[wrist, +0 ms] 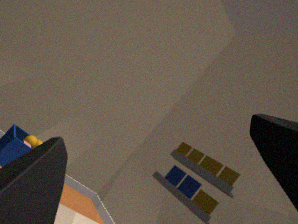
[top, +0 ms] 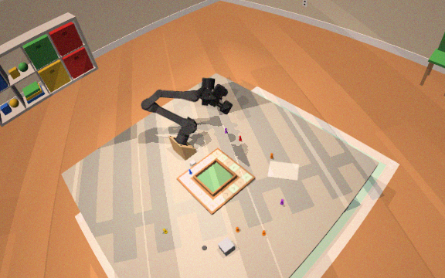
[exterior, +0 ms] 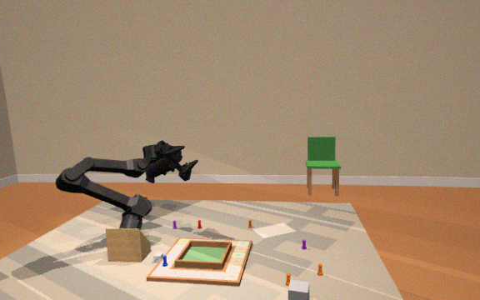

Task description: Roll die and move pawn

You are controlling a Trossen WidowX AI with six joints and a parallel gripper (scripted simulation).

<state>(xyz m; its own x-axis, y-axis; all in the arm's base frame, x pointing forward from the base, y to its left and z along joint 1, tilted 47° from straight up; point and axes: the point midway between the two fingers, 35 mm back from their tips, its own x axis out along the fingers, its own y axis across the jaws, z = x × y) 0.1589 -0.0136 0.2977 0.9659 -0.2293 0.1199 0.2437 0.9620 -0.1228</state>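
My gripper tip is 40 mm past the white die, 210 mm to the left of it and 320 mm above it. From my gripper tip the other things lie so: blue pawn: 10 mm ahead, 250 mm to the right, 310 mm below; then red pawn: 20 mm behind, 90 mm to the left, 320 mm below; then green dice tray: 110 mm ahead, 170 mm to the right, 330 mm below.
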